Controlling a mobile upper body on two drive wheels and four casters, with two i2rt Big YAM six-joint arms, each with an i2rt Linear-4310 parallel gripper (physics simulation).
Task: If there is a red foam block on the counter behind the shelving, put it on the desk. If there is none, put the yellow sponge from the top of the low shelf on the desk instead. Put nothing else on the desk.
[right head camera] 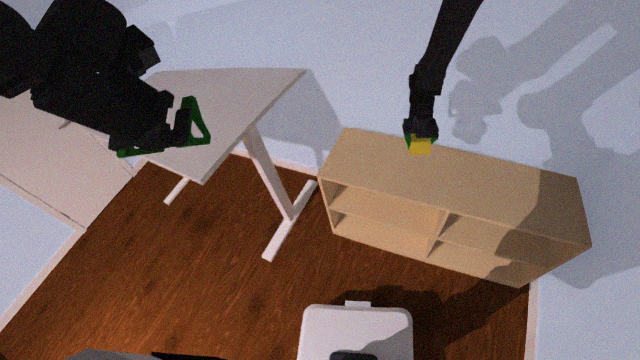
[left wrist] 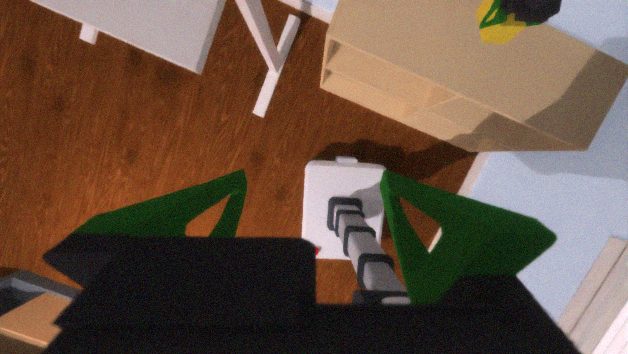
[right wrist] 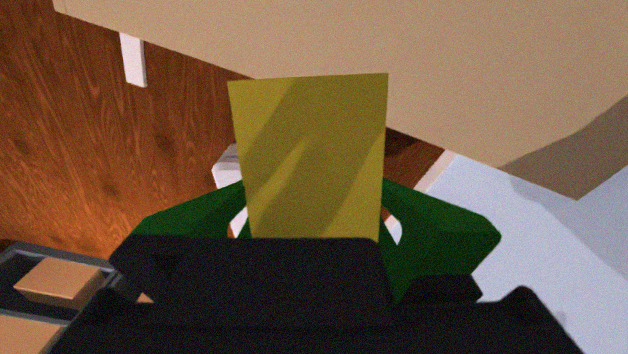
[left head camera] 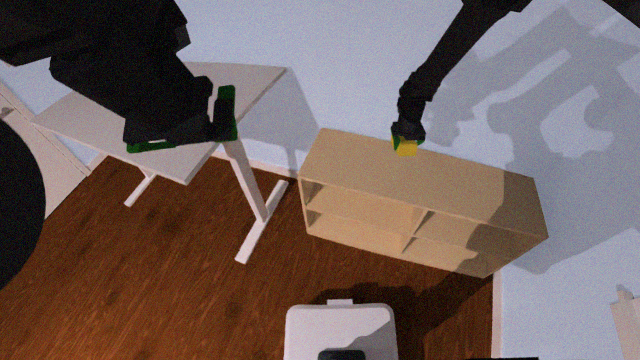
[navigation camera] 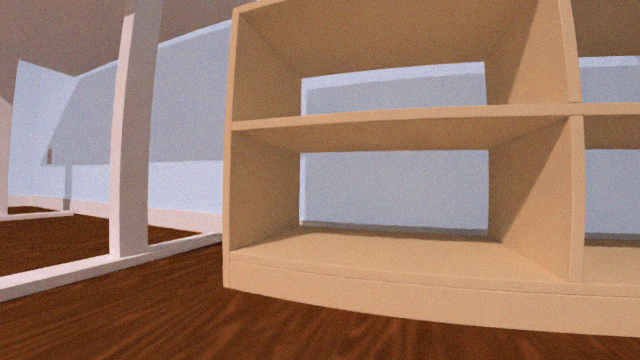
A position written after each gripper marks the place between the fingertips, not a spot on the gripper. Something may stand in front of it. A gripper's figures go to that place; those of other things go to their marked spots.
Labels:
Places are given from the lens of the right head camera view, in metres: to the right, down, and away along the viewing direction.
left gripper (right head camera: 185, 143): -0.21, -0.06, 0.36
right gripper (right head camera: 417, 147): 0.33, -0.11, 0.79
low tan shelf (right head camera: 506, 222): 0.75, 0.17, 0.83
desk (right head camera: 231, 101): -0.42, -0.37, 1.09
door (right head camera: 72, 175): -2.47, -0.04, 1.85
The marked spots on the door and the low tan shelf are 3.38 m apart.

